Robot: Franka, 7 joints.
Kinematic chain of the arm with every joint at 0, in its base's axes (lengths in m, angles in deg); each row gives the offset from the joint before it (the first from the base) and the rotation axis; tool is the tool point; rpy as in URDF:
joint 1: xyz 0 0 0.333 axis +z
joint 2: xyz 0 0 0 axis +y
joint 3: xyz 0 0 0.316 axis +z
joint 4: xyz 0.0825 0 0 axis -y
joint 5: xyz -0.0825 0 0.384 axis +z
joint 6: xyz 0 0 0 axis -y
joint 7: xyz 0.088 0 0 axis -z
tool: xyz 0 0 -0.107 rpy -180 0 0
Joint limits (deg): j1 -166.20..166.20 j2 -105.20..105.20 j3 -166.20..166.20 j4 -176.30..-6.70 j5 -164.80..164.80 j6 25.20..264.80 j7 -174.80..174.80
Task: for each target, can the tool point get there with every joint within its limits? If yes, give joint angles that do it. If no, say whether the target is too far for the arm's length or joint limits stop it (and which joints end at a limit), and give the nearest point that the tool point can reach.
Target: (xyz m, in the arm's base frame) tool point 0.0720 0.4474 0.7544
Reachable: yes | joints 129.22 -32.80 -32.81 -109.99 138.58 155.63 -85.87
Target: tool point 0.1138 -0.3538 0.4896
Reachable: yes | joints -73.25 -21.39 19.81 -143.18 101.43 213.80 37.87
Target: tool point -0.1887 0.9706 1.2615
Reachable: no: too far | nearest point -0.1193 0.6139 0.9203 | short by 0.498 m
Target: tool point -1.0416 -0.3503 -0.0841
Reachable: no: too far | nearest point -0.7602 -0.2557 0.0286 | short by 0.318 m
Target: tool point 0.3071 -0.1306 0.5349
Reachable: yes | joints -77.63 -64.39 57.98 -162.27 -130.81 89.97 102.87
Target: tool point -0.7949 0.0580 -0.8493
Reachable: no: too far | nearest point -0.5181 0.0571 -0.3027 | short by 0.613 m
